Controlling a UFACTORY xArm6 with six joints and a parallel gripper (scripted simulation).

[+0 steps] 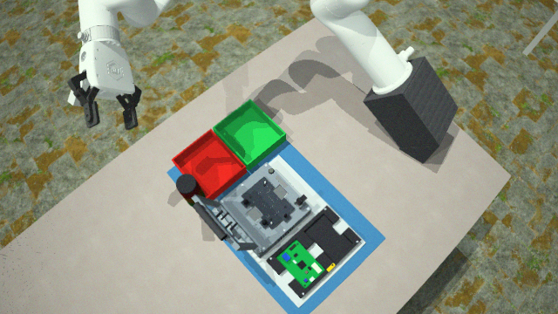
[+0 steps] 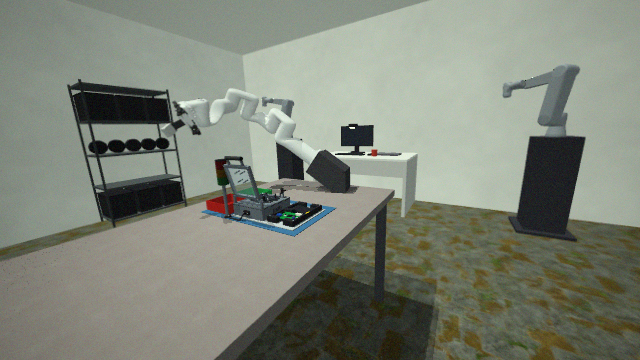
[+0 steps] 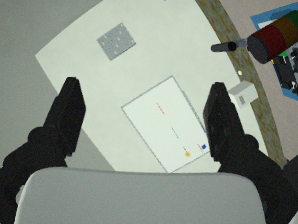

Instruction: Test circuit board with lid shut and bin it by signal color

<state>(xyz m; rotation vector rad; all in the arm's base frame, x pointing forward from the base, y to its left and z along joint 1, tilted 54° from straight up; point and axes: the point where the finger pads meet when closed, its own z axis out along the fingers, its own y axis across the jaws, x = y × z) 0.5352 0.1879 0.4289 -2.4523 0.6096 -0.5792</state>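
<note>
Right now my hand is 13 cm past the green circuit board, 40 cm to the right of it and 39 cm above it. Round my hand: red bin: 13 cm behind, 2 cm to the left, 40 cm below; tester lid: 5 cm behind, 22 cm to the left, 23 cm below; green bin: 28 cm behind, 2 cm to the left, 40 cm below.
</note>
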